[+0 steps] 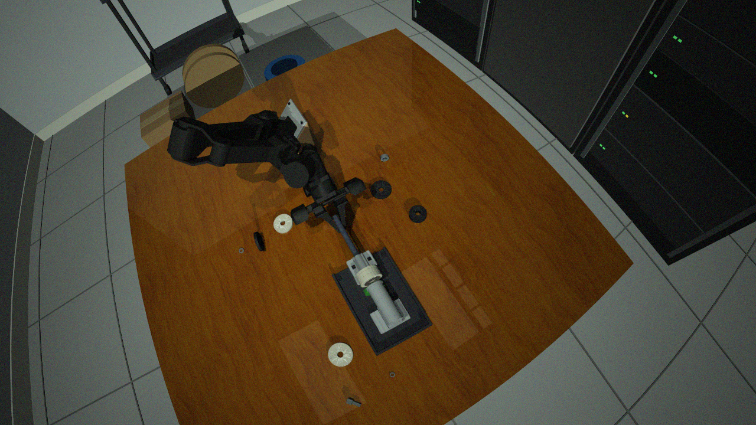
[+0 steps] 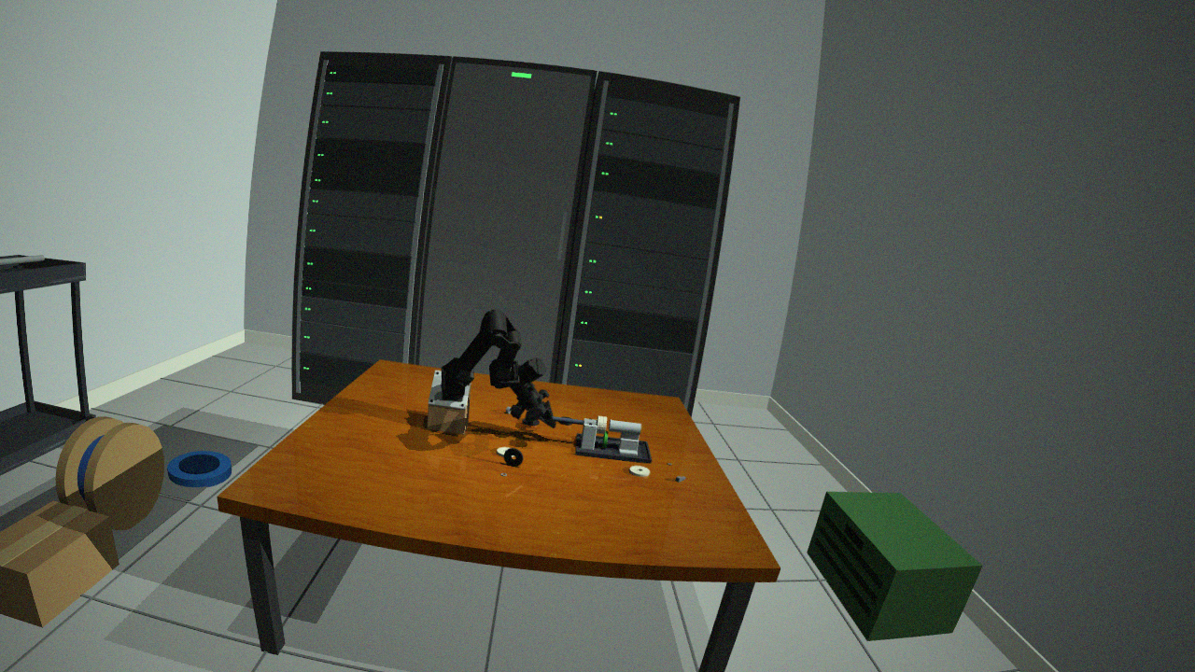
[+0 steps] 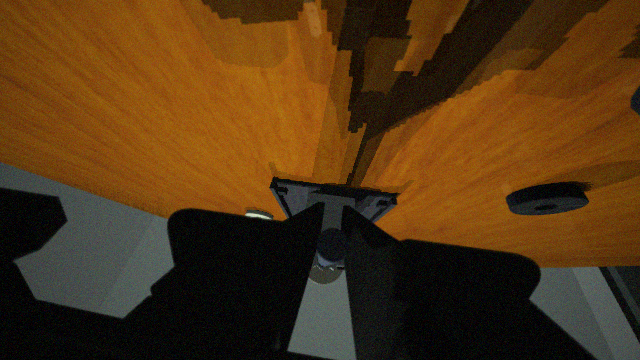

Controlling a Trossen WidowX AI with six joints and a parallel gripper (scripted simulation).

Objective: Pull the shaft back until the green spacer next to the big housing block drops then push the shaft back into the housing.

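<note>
My gripper tip is now 6 cm short of the dark shaft, 3 cm below it and 1 cm to the left of it. From my gripper tip the other things lie so: green spacer: 16 cm ahead, 2 cm to the right, 2 cm below; cream spacer: 14 cm ahead, 2 cm above, 1 cm to the right; nut: 23 cm to the left, 14 cm behind, 4 cm below.
</note>
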